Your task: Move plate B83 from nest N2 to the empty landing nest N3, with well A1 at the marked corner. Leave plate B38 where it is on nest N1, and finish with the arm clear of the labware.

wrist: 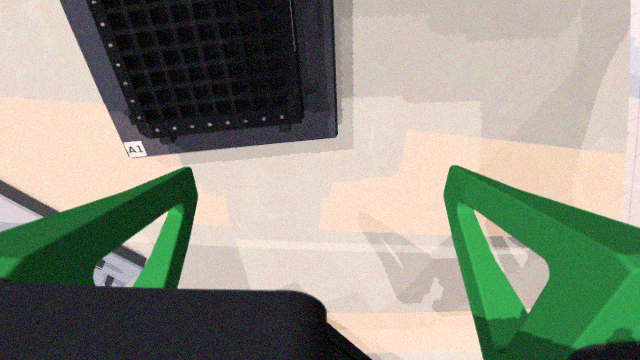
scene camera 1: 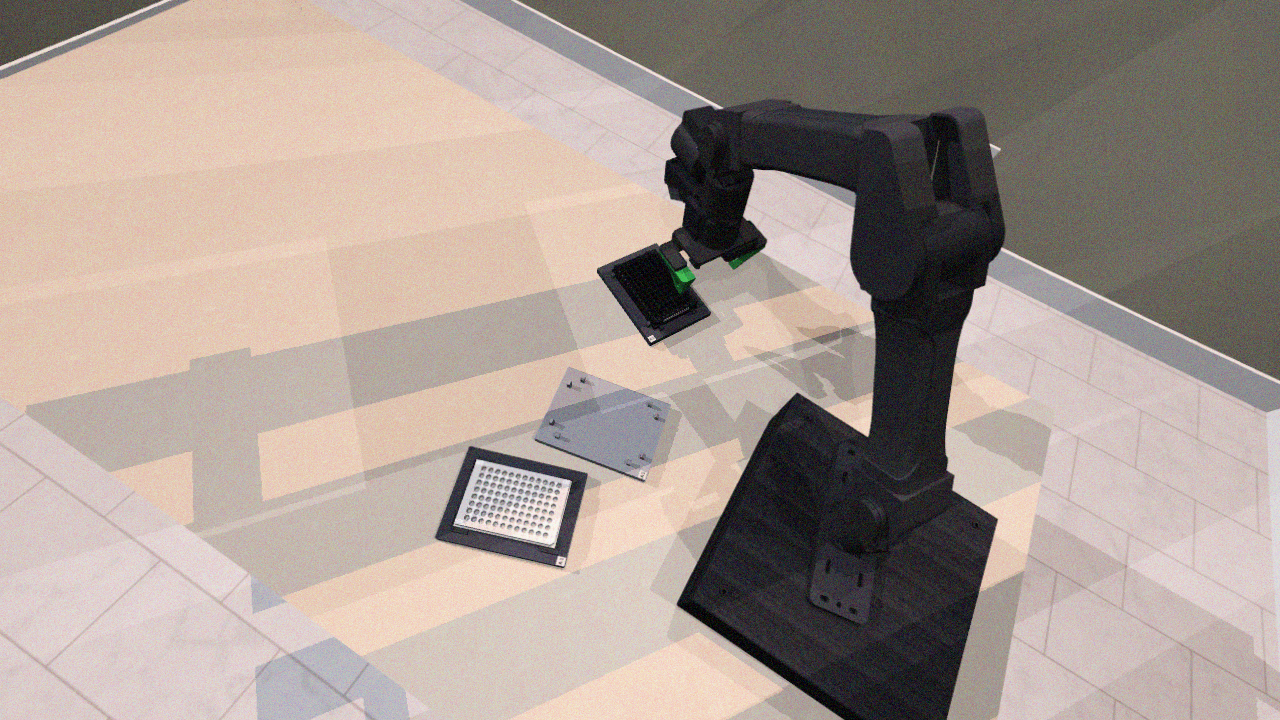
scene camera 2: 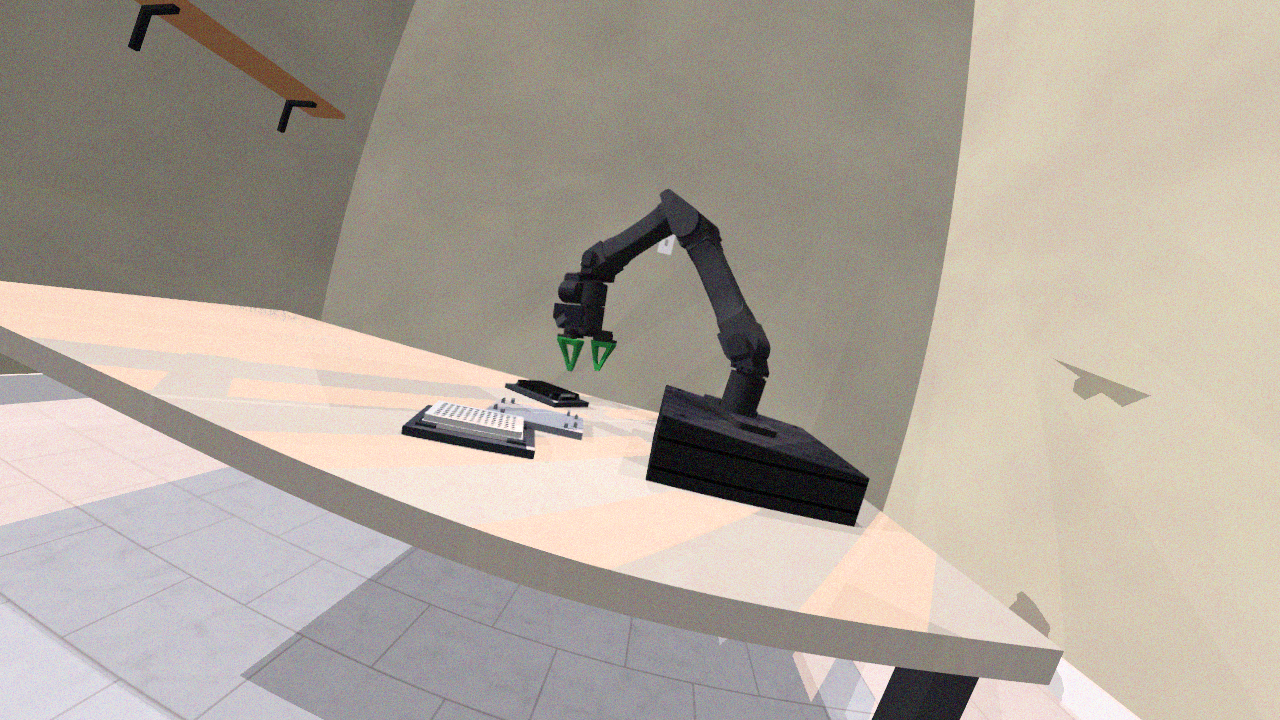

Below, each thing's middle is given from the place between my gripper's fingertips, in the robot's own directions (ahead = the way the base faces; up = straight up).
Labels:
My gripper is now 6 cm short of the grey nest (scene camera 1: 593, 419), 25 cm to the right of it and 7 cm above it.

